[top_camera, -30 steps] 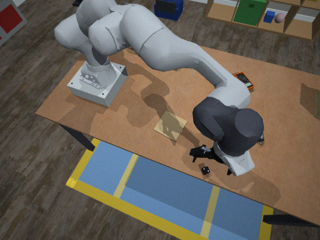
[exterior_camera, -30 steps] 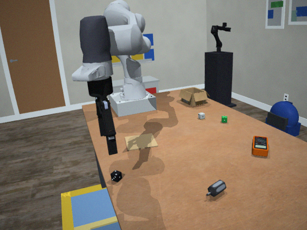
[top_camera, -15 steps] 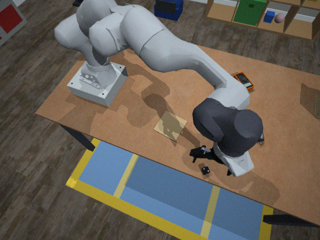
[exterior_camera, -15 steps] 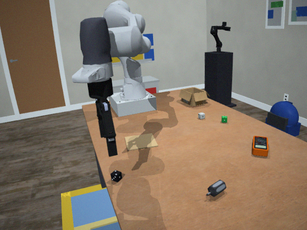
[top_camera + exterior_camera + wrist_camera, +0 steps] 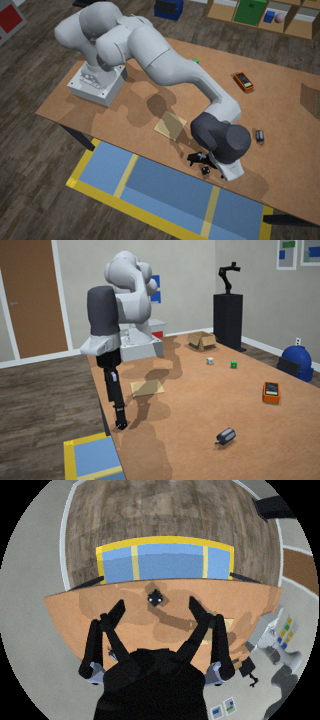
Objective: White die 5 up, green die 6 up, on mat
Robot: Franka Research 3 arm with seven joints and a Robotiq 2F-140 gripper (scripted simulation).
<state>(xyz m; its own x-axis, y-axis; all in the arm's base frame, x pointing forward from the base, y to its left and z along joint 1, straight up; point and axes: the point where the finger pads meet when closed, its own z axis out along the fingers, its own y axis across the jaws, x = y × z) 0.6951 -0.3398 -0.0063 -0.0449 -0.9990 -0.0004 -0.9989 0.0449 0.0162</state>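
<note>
The black die lies 10 mm to the left of my hand and 60 mm below it. Also, from my hand: orange multimeter (110 mm ahead, 620 mm to the left, 60 mm below); then grey cylinder-like part (240 mm ahead, 270 mm to the left, 60 mm below); then tan mat (240 mm behind, 200 mm to the left, 70 mm below).
</note>
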